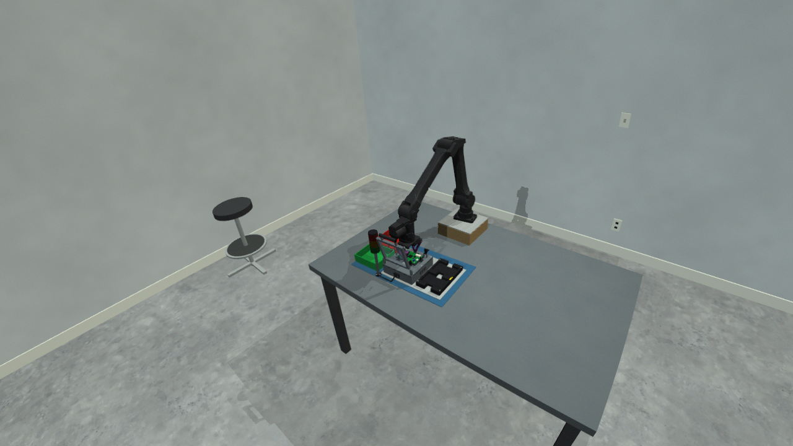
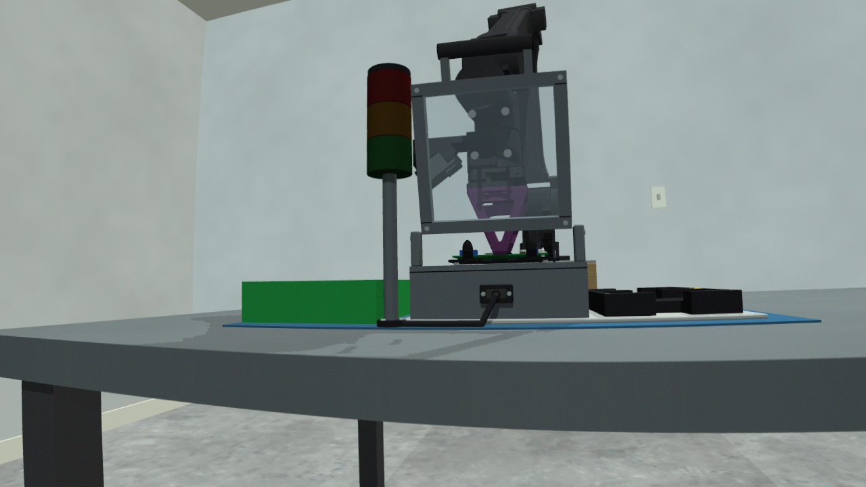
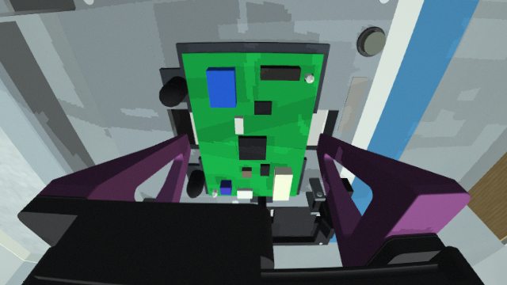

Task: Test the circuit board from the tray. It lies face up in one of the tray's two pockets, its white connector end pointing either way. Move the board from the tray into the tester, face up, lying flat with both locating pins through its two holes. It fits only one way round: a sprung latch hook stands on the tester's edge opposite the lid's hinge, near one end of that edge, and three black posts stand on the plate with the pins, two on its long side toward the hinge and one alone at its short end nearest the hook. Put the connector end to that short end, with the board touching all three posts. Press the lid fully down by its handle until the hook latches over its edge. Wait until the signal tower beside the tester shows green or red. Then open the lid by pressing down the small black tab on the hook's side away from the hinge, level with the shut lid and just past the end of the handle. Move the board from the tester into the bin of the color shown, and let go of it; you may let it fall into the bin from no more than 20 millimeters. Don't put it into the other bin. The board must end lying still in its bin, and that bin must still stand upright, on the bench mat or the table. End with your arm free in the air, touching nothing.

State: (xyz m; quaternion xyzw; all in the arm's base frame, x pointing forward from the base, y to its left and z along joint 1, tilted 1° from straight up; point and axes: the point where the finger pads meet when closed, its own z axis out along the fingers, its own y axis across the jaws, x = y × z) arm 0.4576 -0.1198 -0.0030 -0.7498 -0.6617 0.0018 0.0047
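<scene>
Now: the green circuit board 1 cm below my hand. From my hand the other things lie so: black tester plate: 1 cm below, 1 cm ahead; then black latch hook: 6 cm to the left, 5 cm behind, 1 cm above; then clear lid: 12 cm ahead, 10 cm above, 2 cm to the right.
</scene>
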